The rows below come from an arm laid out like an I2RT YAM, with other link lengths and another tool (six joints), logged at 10 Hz.
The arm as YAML. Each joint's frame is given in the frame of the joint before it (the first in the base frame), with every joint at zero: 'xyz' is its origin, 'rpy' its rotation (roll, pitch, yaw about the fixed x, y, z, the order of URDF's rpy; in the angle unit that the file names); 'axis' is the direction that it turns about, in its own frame. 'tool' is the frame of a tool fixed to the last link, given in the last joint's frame.
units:
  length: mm
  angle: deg
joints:
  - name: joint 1
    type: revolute
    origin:
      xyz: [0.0, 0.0, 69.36]
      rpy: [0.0, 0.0, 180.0]
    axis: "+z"
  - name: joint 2
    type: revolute
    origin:
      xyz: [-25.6, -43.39, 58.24]
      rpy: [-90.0, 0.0, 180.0]
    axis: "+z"
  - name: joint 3
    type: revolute
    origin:
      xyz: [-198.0, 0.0, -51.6]
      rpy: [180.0, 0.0, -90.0]
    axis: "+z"
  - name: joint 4
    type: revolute
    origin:
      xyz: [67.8, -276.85, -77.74]
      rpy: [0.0, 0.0, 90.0]
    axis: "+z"
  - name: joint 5
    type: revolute
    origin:
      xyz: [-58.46, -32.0, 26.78]
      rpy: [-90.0, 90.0, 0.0]
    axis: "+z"
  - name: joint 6
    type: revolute
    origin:
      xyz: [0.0, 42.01, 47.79]
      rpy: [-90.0, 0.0, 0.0]
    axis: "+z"
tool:
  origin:
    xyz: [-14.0, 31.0, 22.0]
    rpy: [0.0, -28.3, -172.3]
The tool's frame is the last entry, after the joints.
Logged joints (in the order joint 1, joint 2, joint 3, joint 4, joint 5, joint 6), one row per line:
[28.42 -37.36 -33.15 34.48 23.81 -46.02]
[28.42 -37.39 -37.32 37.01 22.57 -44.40]
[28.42 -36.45 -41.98 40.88 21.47 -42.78]
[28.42 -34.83 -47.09 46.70 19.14 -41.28]
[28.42 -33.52 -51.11 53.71 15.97 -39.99]
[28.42 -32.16 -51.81 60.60 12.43 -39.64]
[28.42 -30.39 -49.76 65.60 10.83 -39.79]
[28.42 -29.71 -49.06 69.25 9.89 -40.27]
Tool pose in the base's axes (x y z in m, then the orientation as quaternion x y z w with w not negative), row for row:
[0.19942 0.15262 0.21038 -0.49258 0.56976 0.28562 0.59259]
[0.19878 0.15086 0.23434 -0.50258 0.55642 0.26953 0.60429]
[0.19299 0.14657 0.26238 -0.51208 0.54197 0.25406 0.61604]
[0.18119 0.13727 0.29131 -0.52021 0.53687 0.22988 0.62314]
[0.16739 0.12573 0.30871 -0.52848 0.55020 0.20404 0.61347]
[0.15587 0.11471 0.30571 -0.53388 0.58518 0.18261 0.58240]
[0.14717 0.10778 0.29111 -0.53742 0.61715 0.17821 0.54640]
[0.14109 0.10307 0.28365 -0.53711 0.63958 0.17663 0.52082]
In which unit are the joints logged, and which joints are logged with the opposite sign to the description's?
The joints are logged in degrees. Opposite sign: joint 2, joint 3, joint 4, joint 5, joint 6.
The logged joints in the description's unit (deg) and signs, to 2 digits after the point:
[28.42 37.36 33.15 -34.48 -23.81 46.02]
[28.42 37.39 37.32 -37.01 -22.57 44.40]
[28.42 36.45 41.98 -40.88 -21.47 42.78]
[28.42 34.83 47.09 -46.70 -19.14 41.28]
[28.42 33.52 51.11 -53.71 -15.97 39.99]
[28.42 32.16 51.81 -60.60 -12.43 39.64]
[28.42 30.39 49.76 -65.60 -10.83 39.79]
[28.42 29.71 49.06 -69.25 -9.89 40.27]

